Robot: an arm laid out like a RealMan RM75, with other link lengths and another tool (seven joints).
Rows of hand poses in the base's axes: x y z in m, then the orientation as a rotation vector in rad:
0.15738, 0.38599, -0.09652, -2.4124, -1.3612, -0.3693
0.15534, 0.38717, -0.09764, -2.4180, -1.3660, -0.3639
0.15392, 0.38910, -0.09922, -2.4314, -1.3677, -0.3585
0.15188, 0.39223, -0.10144, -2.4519, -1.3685, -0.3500
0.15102, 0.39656, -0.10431, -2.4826, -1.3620, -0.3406
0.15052, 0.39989, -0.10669, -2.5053, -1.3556, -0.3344
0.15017, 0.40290, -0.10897, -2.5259, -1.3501, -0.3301
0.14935, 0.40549, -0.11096, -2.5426, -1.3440, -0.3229
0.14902, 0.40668, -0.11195, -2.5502, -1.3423, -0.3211
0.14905, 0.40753, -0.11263, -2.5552, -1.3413, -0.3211
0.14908, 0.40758, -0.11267, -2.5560, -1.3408, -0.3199
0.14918, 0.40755, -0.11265, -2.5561, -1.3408, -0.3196
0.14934, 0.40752, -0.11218, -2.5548, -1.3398, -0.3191
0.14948, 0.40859, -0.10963, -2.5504, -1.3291, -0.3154
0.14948, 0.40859, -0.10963, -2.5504, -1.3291, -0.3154
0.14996, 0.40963, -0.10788, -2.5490, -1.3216, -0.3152
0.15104, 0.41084, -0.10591, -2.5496, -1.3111, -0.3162
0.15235, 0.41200, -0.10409, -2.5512, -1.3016, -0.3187
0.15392, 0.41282, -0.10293, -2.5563, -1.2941, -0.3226
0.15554, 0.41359, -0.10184, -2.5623, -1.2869, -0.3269
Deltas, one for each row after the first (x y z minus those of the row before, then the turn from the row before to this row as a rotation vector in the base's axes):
-0.00204, 0.00118, -0.00112, -0.0078, 0.0004, 0.0009
-0.00142, 0.00193, -0.00158, -0.0125, -0.0008, -0.0042
-0.00204, 0.00313, -0.00222, -0.0183, -0.0006, -0.0073
-0.00086, 0.00433, -0.00287, -0.0232, -0.0008, -0.0155
-0.00050, 0.00333, -0.00238, -0.0163, -0.0007, -0.0123
-0.00035, 0.00301, -0.00228, -0.0147, -0.0017, -0.0111
-0.00082, 0.00259, -0.00199, -0.0121, 0.0014, -0.0095
-0.00033, 0.00119, -0.00099, -0.0057, -0.0006, -0.0038
0.00003, 0.00085, -0.00068, -0.0035, -0.0012, -0.0026
0.00003, 0.00005, -0.00004, -0.0007, 0.0007, -0.0005
0.00010, -0.00003, 0.00002, -0.0001, 0.0002, 0.0000
0.00016, -0.00003, 0.00047, 0.0014, 0.0010, 0.0000
0.00014, 0.00107, 0.00255, 0.0074, 0.0067, -0.0038
0.00000, 0.00000, 0.00000, 0.0000, 0.0000, 0.0000
0.00048, 0.00104, 0.00175, 0.0044, 0.0026, -0.0036
0.00108, 0.00121, 0.00197, 0.0044, 0.0021, -0.0062
0.00131, 0.00116, 0.00182, 0.0035, 0.0005, -0.0062
0.00157, 0.00082, 0.00116, 0.0000, -0.0019, -0.0066
0.00162, 0.00077, 0.00109, -0.0008, -0.0026, -0.0068

